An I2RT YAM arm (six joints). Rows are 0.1 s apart.
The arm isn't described. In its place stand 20 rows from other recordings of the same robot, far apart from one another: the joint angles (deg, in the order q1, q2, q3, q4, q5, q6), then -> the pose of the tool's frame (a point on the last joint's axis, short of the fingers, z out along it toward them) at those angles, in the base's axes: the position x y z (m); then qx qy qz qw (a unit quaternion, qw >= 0).
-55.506 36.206 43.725 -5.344 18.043 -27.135 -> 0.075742 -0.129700 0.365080 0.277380 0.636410 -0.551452 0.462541
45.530 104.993 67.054 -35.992 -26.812 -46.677 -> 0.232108 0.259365 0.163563 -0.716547 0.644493 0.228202 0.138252
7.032 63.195 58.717 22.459 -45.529 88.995 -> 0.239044 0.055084 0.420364 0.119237 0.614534 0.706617 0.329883
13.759 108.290 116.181 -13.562 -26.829 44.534 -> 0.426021 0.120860 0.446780 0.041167 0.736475 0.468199 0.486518
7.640 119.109 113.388 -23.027 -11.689 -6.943 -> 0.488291 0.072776 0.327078 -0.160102 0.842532 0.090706 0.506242
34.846 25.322 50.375 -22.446 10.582 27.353 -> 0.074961 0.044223 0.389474 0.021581 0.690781 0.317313 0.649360
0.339 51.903 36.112 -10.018 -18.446 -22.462 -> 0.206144 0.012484 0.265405 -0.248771 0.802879 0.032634 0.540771
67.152 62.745 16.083 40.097 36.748 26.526 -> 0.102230 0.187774 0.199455 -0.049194 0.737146 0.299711 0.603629
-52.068 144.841 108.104 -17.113 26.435 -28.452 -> 0.313625 -0.428186 0.081570 0.258821 0.891367 -0.361072 0.090021
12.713 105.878 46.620 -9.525 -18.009 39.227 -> 0.298093 0.078532 0.086983 0.194576 0.951532 0.217926 0.096103
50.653 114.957 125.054 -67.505 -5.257 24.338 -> 0.264419 0.327662 0.362658 -0.230784 0.930715 0.205545 0.195601
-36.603 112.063 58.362 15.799 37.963 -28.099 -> 0.302516 -0.251972 0.133534 0.205432 0.836637 -0.469073 0.194437
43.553 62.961 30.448 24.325 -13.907 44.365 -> 0.172596 0.175898 0.252096 -0.073957 0.750769 0.517059 0.404384
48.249 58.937 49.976 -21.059 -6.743 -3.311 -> 0.149917 0.174239 0.306040 -0.402505 0.765774 0.237773 0.441637
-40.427 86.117 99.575 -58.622 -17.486 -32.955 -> 0.237245 -0.188052 0.415713 0.001690 0.915520 -0.112540 0.386206
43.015 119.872 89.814 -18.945 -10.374 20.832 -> 0.335704 0.321981 0.189363 -0.210525 0.909331 0.256288 0.251223
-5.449 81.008 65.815 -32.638 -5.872 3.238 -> 0.303320 -0.025275 0.286859 0.052199 0.930545 0.040851 0.360127
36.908 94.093 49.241 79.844 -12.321 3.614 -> 0.270470 0.212635 0.308952 -0.222729 0.412632 0.351877 0.810129
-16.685 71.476 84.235 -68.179 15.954 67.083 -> 0.211042 -0.073471 0.387342 0.661995 0.676441 0.005421 0.322738
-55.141 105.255 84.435 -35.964 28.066 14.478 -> 0.213471 -0.335775 0.249010 0.587614 0.723758 -0.314234 0.179281
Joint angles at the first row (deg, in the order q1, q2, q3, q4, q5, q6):
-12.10, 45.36, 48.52, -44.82, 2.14, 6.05
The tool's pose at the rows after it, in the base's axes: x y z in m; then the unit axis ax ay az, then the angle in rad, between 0 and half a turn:
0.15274 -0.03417 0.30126 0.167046 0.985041 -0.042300 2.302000
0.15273 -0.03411 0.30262 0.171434 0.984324 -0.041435 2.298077
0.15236 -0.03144 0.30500 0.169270 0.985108 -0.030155 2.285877
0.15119 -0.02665 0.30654 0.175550 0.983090 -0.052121 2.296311
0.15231 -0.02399 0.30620 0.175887 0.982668 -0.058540 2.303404
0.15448 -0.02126 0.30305 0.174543 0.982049 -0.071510 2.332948
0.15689 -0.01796 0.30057 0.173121 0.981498 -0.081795 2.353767
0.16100 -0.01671 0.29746 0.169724 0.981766 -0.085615 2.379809
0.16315 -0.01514 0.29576 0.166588 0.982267 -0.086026 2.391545
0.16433 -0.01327 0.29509 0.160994 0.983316 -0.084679 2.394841
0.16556 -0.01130 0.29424 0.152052 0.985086 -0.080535 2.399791
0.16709 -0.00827 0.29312 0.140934 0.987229 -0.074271 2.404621
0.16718 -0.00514 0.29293 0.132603 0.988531 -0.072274 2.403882
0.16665 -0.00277 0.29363 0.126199 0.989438 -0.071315 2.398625
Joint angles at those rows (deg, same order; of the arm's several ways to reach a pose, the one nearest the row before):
-12.11, 45.05, 48.31, -44.95, 2.18, 6.16
-12.06, 45.06, 48.56, -44.99, 2.32, 6.65
-11.27, 44.78, 48.85, -44.96, 1.71, 7.45
-8.58, 44.69, 49.39, -46.22, 6.13, 8.91
-7.15, 45.03, 49.53, -46.52, 7.83, 9.66
-5.51, 45.95, 49.57, -47.47, 10.23, 10.28
-3.75, 46.84, 49.61, -48.06, 12.42, 11.13
-3.07, 48.21, 49.72, -48.40, 13.10, 11.35
-2.41, 48.88, 49.74, -48.51, 13.45, 11.62
-1.72, 49.19, 49.74, -48.47, 13.55, 11.65
-1.10, 49.51, 49.74, -48.44, 13.19, 11.40
-0.14, 49.89, 49.70, -48.35, 12.75, 11.26
0.98, 49.90, 49.67, -48.37, 12.98, 11.34
1.85, 49.71, 49.70, -48.36, 13.23, 11.34

